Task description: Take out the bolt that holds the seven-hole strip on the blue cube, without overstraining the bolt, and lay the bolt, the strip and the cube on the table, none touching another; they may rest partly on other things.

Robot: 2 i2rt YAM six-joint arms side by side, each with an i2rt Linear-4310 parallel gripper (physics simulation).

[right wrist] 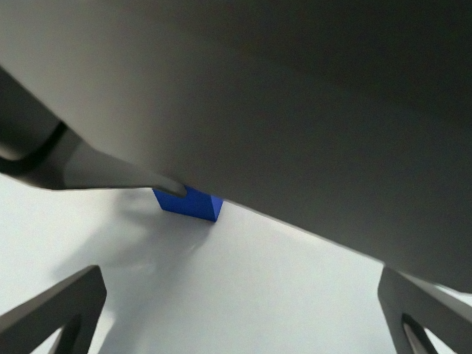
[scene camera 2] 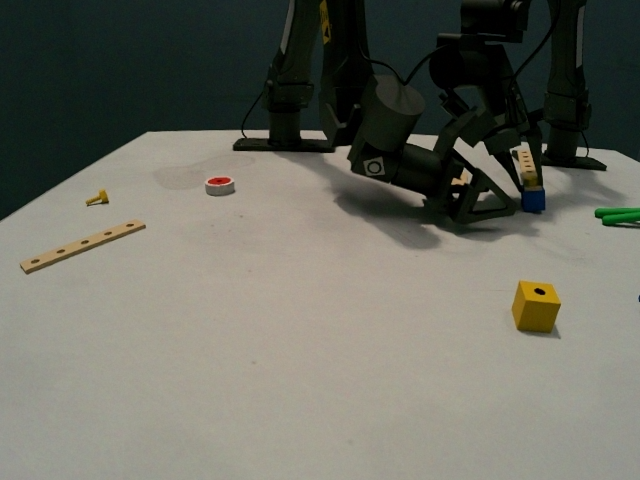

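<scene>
The blue cube (scene camera 2: 533,200) (right wrist: 189,204) is upright at or very near the table, at the right in the scene view. The seven-hole strip (scene camera 2: 525,160) lies over its top and runs away towards the back. The yellow bolt head (scene camera 2: 530,180) shows above the strip's near end. My left gripper (scene camera 2: 530,183) comes from above and is shut on the bolt head. In the right wrist view one of its fingers crosses the cube's top and its body hides strip and bolt. My right gripper (scene camera 2: 509,203) (right wrist: 240,277) is open and empty, low beside the cube.
A yellow cube (scene camera 2: 535,307) stands nearer the camera. Green rods (scene camera 2: 622,215) lie at the right. A red and white disc (scene camera 2: 219,186), a loose yellow bolt (scene camera 2: 98,197) and a five-hole strip (scene camera 2: 85,244) lie at the left. A wooden piece (scene camera 2: 460,179) shows behind my right gripper.
</scene>
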